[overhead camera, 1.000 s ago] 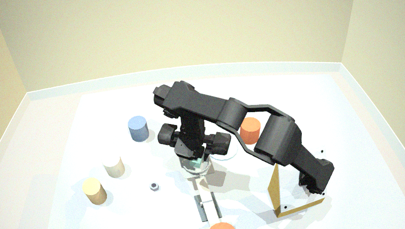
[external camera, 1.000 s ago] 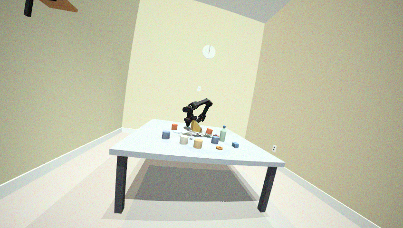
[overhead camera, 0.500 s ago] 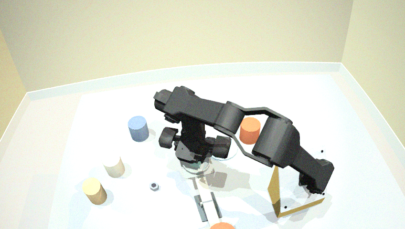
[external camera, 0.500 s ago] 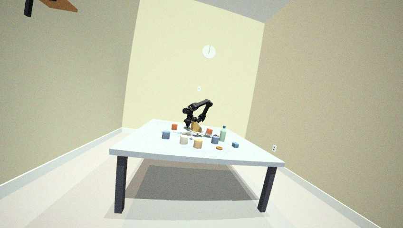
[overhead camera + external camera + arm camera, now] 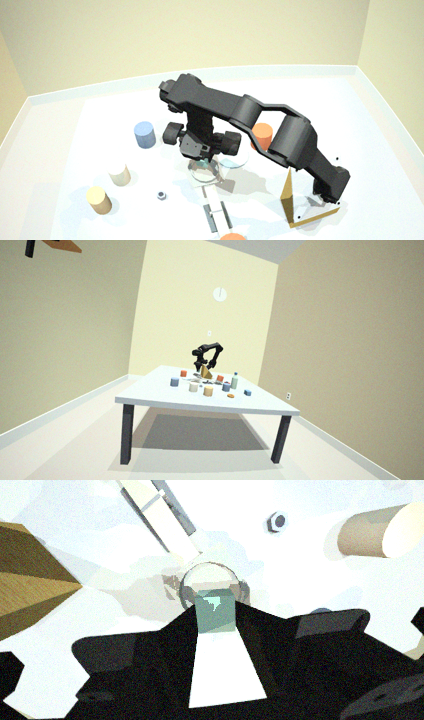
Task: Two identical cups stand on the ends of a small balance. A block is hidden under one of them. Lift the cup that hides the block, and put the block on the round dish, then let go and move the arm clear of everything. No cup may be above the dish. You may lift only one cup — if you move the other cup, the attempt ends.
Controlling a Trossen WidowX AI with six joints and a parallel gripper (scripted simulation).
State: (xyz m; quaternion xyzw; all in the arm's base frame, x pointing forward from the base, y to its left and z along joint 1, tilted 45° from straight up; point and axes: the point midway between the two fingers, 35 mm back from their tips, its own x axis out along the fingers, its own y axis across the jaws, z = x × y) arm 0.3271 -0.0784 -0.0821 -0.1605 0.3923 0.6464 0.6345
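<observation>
My gripper tip is 90 mm past the round dish, 110 mm to the left of it and 120 mm above it. Round my gripper tip: small grey nut 130 mm ahead, 40 mm to the left, 110 mm below; small green block 10 mm above; small balance 30 mm behind, 120 mm to the left, 80 mm below.
</observation>
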